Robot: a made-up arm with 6 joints.
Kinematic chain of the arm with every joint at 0, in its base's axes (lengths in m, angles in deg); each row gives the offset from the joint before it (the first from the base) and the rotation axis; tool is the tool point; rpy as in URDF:
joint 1: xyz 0 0 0.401 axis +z
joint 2: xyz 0 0 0 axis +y
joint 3: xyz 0.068 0 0.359 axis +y
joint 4: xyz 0.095 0 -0.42 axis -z
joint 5: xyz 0 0 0 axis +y
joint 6: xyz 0.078 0 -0.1 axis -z
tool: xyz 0 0 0 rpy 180 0 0
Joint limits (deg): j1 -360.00..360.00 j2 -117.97..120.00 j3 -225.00..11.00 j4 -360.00..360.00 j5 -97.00..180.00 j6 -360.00..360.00
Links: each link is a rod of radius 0.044 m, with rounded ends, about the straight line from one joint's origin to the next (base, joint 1, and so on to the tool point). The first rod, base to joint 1, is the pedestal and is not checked.
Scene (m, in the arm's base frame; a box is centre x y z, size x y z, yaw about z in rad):
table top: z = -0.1
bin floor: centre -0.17 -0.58 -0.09 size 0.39 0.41 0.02 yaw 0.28
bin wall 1: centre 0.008 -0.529 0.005 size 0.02 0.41 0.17 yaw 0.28
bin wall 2: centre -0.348 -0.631 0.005 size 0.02 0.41 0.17 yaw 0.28
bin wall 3: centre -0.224 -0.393 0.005 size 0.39 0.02 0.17 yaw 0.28
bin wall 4: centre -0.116 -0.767 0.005 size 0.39 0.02 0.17 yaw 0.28
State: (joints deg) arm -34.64 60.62 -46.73 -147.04 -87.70 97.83
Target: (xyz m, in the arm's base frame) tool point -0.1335 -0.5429 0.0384
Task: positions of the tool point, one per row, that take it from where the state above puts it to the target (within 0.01 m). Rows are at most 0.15 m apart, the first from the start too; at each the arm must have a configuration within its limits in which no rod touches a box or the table.
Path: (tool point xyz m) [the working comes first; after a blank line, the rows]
Joints at the target: -110.07 76.64 -105.52 -151.30 -50.09 97.83
Straight joint move there: touches bin wall 1.

1: 0.2556 -0.1914 0.1732
2: 0.2318 -0.2814 0.1723
3: 0.1803 -0.3706 0.1780
4: 0.1004 -0.4501 0.1909
5: -0.0060 -0.5105 0.2116
6: -0.1335 -0.5429 0.2404
7: -0.1360 -0.5509 0.1405
8: -0.1336 -0.5429 0.0384

